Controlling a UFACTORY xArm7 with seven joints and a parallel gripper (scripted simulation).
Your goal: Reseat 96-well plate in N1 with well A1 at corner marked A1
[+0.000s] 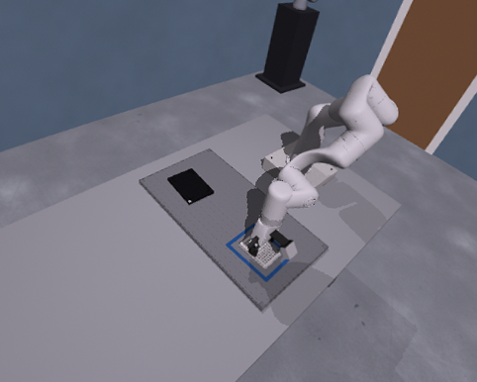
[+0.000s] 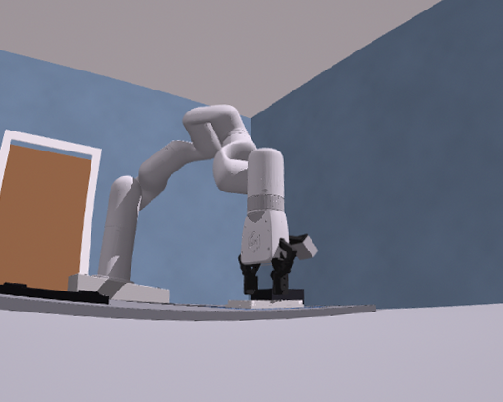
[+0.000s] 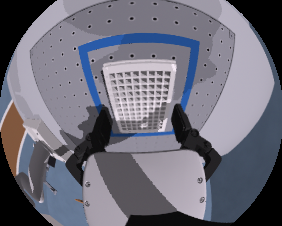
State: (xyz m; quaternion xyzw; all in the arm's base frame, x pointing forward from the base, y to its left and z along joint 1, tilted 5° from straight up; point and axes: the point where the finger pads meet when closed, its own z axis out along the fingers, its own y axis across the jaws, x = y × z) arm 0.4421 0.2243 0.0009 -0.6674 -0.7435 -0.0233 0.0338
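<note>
My gripper is now 30 mm above the white 96-well plate. From my hand the other things lie so: black plate nest N1: 390 mm to the right, 30 mm below, 30 mm ahead.
</note>
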